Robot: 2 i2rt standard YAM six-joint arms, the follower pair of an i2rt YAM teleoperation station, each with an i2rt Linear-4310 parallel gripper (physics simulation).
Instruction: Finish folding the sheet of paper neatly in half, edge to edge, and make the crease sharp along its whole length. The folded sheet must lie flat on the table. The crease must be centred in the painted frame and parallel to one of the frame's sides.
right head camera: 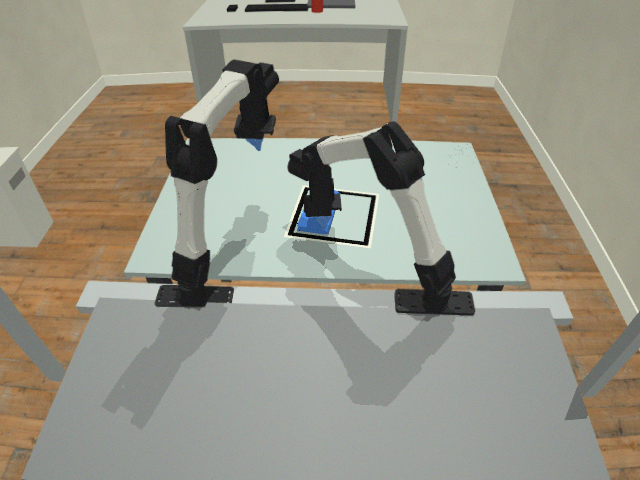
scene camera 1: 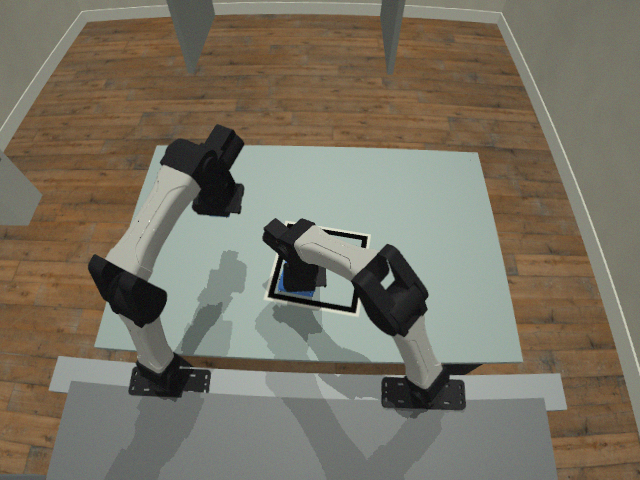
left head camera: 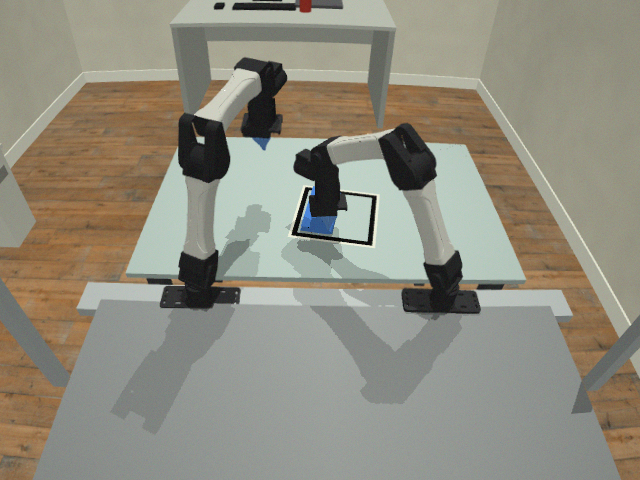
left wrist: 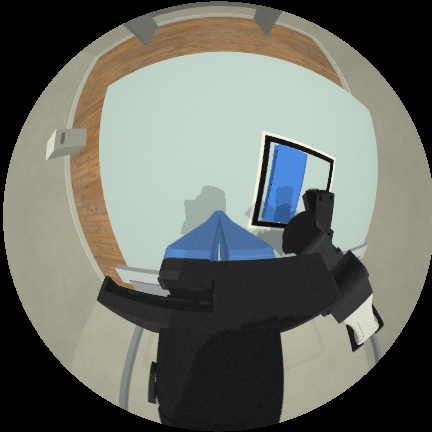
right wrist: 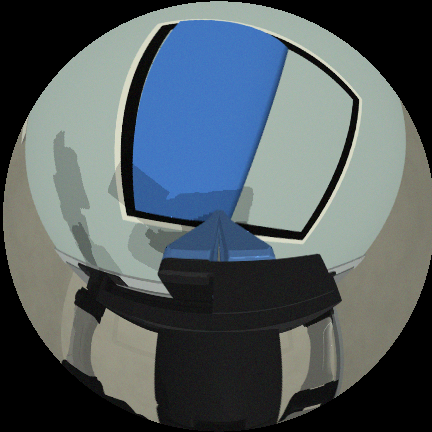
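The blue sheet (left head camera: pixel 316 225) (right head camera: pixel 310 225) (left wrist: pixel 290 170) (right wrist: pixel 210 110) lies folded over in the left part of the painted frame (left head camera: pixel 373 219) (left wrist: pixel 261 180) (right wrist: pixel 128 135). Its crease is the right-hand edge, near the frame's middle and roughly parallel to the frame's sides. A thin darker strip shows along the sheet's left edge in the left wrist view. My right gripper (right wrist: pixel 218 215) is shut and empty, low at the crease's near end; whether it touches the paper is hard to tell. My left gripper (left head camera: pixel 264 148) (right head camera: pixel 258 149) (left wrist: pixel 218 216) is shut and empty, high above the table, left of the frame.
The right arm reaches across the pale green table (left head camera: pixel 439 232) (scene camera 1: pixel 429 206) and hides part of the sheet and frame in the head and scene views. A grey desk (left head camera: pixel 351 18) (right head camera: pixel 361 18) with a red object stands at the back. A grey box (left wrist: pixel 67 142) is at the far left.
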